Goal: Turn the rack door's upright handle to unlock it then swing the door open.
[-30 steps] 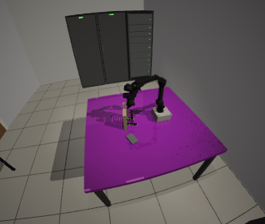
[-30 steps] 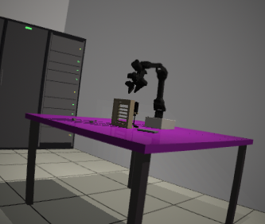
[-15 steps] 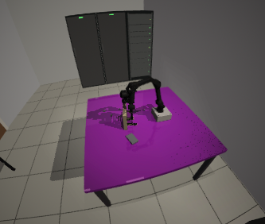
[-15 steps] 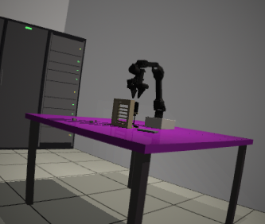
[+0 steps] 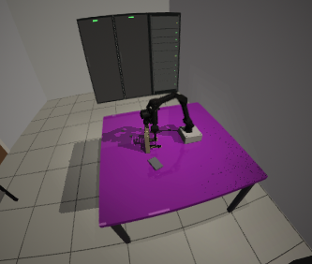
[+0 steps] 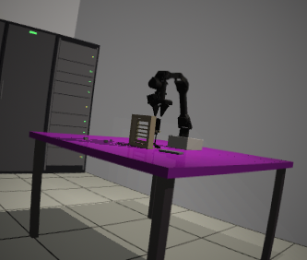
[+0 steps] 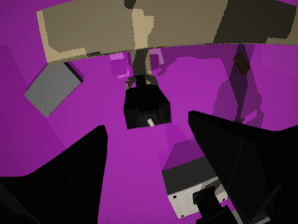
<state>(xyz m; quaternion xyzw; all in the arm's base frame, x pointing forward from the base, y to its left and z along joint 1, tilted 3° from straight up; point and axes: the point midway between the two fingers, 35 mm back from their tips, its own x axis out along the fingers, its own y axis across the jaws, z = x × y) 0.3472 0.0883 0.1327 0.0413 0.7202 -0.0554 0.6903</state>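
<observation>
My gripper tip is 1 cm past the black upright handle and 8 cm above it. The rest, counted from my gripper tip: flat grey slab: 3 cm ahead, 18 cm to the left, 19 cm below.
</observation>
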